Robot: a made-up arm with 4 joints.
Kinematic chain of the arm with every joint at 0, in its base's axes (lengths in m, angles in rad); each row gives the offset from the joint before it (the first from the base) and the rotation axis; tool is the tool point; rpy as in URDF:
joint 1: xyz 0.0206 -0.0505 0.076 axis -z
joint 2: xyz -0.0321 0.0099 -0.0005 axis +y
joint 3: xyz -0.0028 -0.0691 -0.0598 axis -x
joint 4: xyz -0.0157 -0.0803 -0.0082 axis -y
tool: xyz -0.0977 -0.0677 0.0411 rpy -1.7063 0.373 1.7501
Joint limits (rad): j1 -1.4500..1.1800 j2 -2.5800..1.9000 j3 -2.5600..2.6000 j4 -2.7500..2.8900
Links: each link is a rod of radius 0.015 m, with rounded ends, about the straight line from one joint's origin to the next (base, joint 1, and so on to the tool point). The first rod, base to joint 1, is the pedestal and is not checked.
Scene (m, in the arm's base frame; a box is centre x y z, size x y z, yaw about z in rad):
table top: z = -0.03
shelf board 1: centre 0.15 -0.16 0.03 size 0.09 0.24 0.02 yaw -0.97
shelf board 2: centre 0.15 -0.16 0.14 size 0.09 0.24 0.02 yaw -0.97
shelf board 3: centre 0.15 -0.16 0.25 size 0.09 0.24 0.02 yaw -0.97
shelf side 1: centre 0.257 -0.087 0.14 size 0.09 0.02 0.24 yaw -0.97
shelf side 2: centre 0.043 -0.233 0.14 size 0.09 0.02 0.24 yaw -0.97
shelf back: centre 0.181 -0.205 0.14 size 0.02 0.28 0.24 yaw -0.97
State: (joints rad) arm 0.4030 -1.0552 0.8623 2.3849
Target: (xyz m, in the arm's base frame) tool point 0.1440 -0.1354 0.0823
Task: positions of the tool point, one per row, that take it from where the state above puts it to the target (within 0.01 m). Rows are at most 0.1 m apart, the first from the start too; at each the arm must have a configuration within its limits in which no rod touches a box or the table.
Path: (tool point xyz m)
1: -0.1066 -0.2255 0.1204
2: -0.1068 -0.1831 0.1555
3: -0.0800 -0.1450 0.1831
4: -0.0344 -0.1155 0.1936
5: 0.0182 -0.0944 0.1817
6: 0.0654 -0.0778 0.1478
7: 0.0794 -0.0803 0.1283
8: 0.0911 -0.0768 0.1062
9: 0.0981 -0.0685 0.0823
10: 0.1060 -0.0942 0.0907
11: 0.1217 -0.1177 0.0907
12: 0.1440 -0.1354 0.0823

